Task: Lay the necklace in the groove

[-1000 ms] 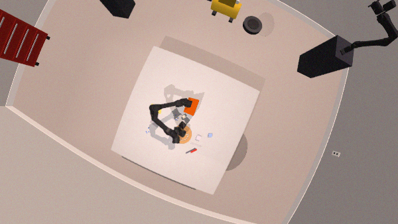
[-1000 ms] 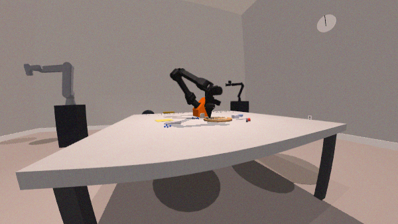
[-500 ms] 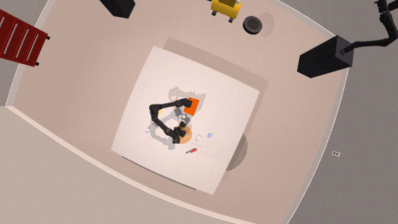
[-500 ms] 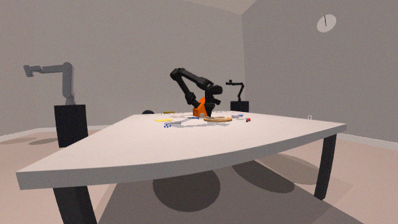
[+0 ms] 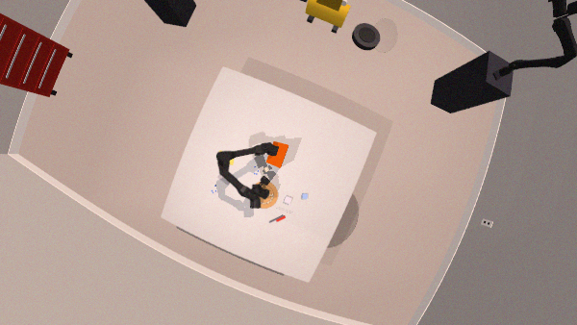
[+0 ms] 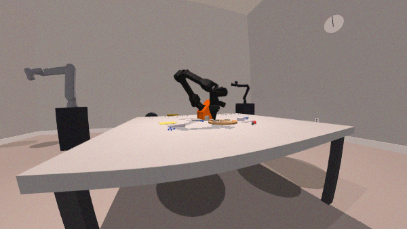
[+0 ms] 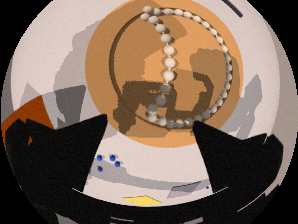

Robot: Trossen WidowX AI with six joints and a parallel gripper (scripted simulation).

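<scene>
Right now the round tan bead board is 50 mm ahead of my gripper tip, 40 mm to the left of it and 10 mm below it. From my gripper tip the other things lie so: tool (200 mm to the left, 190 mm ahead, 20 mm below); then yellow pad (300 mm to the right, 120 mm behind, 20 mm below); then white square (220 mm to the left, 30 mm ahead, 10 mm below).
</scene>
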